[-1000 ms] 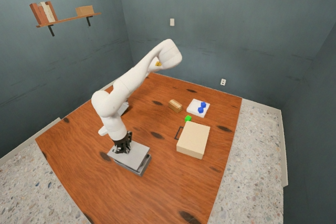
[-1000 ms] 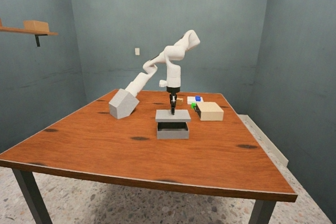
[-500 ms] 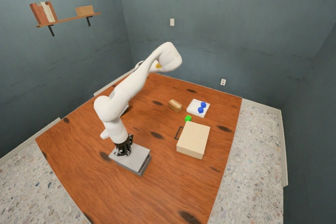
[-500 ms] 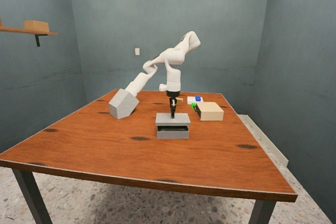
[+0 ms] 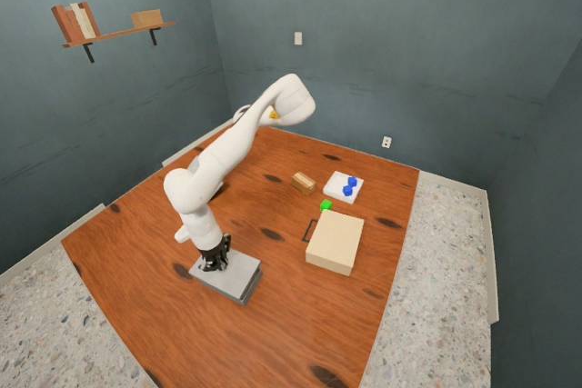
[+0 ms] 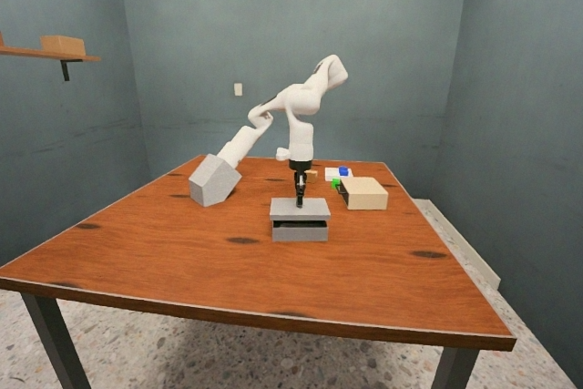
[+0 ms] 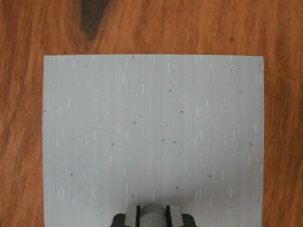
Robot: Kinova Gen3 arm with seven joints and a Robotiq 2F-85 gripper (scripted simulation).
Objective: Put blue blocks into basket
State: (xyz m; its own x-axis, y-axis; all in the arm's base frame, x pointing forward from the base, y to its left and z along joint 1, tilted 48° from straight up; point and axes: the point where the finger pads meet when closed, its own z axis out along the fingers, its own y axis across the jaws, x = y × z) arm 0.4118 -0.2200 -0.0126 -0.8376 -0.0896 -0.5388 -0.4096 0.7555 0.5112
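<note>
The metal lid lies 3 cm below my hand. From my hand the other things lie so: light wooden cabinet (36 cm to the left, 14 cm ahead, 9 cm below); then green block (47 cm to the left, 11 cm below); then grey metal box (10 cm below).
</note>
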